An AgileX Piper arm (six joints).
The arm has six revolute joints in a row. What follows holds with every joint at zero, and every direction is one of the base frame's.
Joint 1 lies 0.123 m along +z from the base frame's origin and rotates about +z.
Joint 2 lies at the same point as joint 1 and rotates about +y.
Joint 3 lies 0.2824 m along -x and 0.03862 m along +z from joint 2 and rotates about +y.
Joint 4 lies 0.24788 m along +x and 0.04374 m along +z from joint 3 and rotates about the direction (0.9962, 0, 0.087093).
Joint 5 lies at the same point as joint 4 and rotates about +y.
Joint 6 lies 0.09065 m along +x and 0.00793 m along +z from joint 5 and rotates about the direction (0.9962, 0, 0.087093).
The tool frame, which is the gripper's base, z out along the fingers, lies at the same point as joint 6; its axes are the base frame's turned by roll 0, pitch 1.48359 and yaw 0 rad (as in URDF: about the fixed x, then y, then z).
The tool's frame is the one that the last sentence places.
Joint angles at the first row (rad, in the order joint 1, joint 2, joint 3, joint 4, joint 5, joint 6):
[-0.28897 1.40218 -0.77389 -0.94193 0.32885 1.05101]
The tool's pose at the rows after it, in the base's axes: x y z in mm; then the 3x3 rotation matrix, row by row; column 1 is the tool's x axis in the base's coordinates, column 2 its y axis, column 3 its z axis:
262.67 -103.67 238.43; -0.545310 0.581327 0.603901; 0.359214 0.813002 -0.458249; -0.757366 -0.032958 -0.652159
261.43 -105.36 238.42; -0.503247 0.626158 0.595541; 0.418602 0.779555 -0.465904; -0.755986 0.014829 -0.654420
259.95 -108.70 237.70; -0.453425 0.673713 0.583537; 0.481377 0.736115 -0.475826; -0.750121 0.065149 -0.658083
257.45 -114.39 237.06; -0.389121 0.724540 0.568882; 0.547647 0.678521 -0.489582; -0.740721 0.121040 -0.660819
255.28 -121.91 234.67; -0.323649 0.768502 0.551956; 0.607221 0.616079 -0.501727; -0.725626 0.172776 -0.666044
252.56 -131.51 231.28; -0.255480 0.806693 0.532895; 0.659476 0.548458 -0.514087; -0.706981 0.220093 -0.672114
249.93 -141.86 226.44; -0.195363 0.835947 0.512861; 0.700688 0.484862 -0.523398; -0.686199 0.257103 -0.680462
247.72 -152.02 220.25; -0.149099 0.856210 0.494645; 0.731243 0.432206 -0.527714; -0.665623 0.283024 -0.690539
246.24 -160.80 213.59; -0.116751 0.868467 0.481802; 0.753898 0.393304 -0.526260; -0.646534 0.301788 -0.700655
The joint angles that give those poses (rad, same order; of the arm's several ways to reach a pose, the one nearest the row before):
[-0.28995 1.40122 -0.77387 -0.94065 0.33609 1.10965]
[-0.29498 1.40026 -0.77382 -0.93929 0.34457 1.17758]
[-0.30625 1.40219 -0.77395 -0.93810 0.35163 1.24983]
[-0.32735 1.40385 -0.77382 -0.93703 0.35576 1.32827]
[-0.35605 1.41275 -0.77394 -0.93635 0.35224 1.40083]
[-0.39356 1.42559 -0.77387 -0.93626 0.34244 1.46709]
[-0.43413 1.44397 -0.77392 -0.93599 0.32765 1.51997]
[-0.47405 1.46728 -0.77388 -0.93596 0.30751 1.55718]
[-0.50888 1.49227 -0.77390 -0.93456 0.28331 1.58030]

